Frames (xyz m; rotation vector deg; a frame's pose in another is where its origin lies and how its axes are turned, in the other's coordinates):
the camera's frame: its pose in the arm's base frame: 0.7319 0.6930 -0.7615 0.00 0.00 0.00
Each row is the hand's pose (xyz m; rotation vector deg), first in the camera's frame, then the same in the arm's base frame.
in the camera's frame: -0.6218 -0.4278 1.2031 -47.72 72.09 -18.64
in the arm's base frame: 0.1101 0.2652 0.4416 -47.72 72.09 -18.64
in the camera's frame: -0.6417 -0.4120 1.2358 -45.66 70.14 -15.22
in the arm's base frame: 0.0902 0.2810 0.4743 -45.66 70.14 -15.22
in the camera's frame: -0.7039 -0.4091 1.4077 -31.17 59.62 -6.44
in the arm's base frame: 0.0280 0.2839 0.6462 -31.17 59.62 -6.44
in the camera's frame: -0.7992 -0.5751 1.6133 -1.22 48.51 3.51
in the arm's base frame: -0.0673 0.1179 0.8518 -1.22 48.51 3.51
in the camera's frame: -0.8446 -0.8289 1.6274 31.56 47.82 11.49
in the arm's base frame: -0.1127 -0.1359 0.8659 31.56 47.82 11.49
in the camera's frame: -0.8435 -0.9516 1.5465 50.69 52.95 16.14
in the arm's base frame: -0.1116 -0.2586 0.7850 50.69 52.95 16.14
